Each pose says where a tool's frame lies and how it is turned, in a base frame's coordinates. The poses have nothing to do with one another.
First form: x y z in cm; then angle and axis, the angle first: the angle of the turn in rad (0 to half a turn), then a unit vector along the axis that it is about.
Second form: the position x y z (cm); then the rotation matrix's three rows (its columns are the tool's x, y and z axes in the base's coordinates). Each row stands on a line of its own. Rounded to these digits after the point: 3 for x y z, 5 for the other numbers.
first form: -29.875, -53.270, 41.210, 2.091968, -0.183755, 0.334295, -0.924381
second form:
-29.875, -53.270, 41.210
-0.44732, 0.70964, 0.54435
-0.89367, -0.33050, -0.30352
-0.03548, -0.62223, 0.78203

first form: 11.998, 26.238, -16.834, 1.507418, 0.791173, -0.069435, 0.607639
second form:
11.998, 26.238, -16.834
0.64964, -0.65787, 0.38100
0.55496, 0.06785, -0.82910
0.51959, 0.75006, 0.40918

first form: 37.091, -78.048, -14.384, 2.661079, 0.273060, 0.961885, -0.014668
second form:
37.091, -78.048, -14.384
-0.74608, 0.50234, 0.43706
0.48878, 0.85891, -0.15284
-0.45217, 0.09960, -0.88635

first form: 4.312, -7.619, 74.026, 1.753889, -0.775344, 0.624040, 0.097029
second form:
4.312, -7.619, 74.026
0.52854, -0.66735, 0.52468
-0.47653, 0.27826, 0.83396
-0.70254, -0.69081, -0.17094

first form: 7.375, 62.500, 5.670, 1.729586, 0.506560, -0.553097, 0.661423
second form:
7.375, 62.500, 5.670
0.13905, -0.97758, -0.15811
0.32862, 0.19617, -0.92386
0.93417, 0.07651, 0.34853

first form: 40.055, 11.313, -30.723, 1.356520, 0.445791, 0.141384, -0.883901
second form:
40.055, 11.313, -30.723
0.36911, 0.91331, -0.17210
-0.81406, 0.22838, -0.53399
-0.44840, 0.33720, 0.82779

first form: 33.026, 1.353, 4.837, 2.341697, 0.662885, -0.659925, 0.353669
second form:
33.026, 1.353, 4.837
0.04881, -0.99595, -0.07556
-0.48858, 0.04217, -0.87150
0.87115, 0.07946, -0.48454

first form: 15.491, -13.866, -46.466, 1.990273, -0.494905, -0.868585, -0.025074
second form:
15.491, -13.866, -46.466
-0.06260, 0.62784, -0.77582
0.58204, 0.65443, 0.48265
0.81074, -0.42135, -0.40640

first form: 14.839, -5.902, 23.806, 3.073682, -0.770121, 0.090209, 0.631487
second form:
14.839, -5.902, 23.806
0.18711, -0.18164, -0.96540
-0.09593, -0.98144, 0.16606
-0.97764, 0.06154, -0.20106

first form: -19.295, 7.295, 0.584, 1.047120, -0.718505, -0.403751, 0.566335
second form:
-19.295, 7.295, 0.584
0.75816, -0.34541, -0.55307
0.63547, 0.58156, 0.50790
0.14621, -0.73653, 0.66041

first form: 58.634, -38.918, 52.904, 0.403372, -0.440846, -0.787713, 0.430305
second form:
58.634, -38.918, 52.904
0.93534, -0.14103, -0.32442
0.19677, 0.96954, 0.14584
0.29397, -0.20025, 0.93460

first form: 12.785, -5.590, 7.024, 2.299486, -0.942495, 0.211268, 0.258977
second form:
12.785, -5.590, 7.024
0.81391, -0.52492, -0.24900
-0.13850, -0.59154, 0.79429
-0.56423, -0.61200, -0.55416

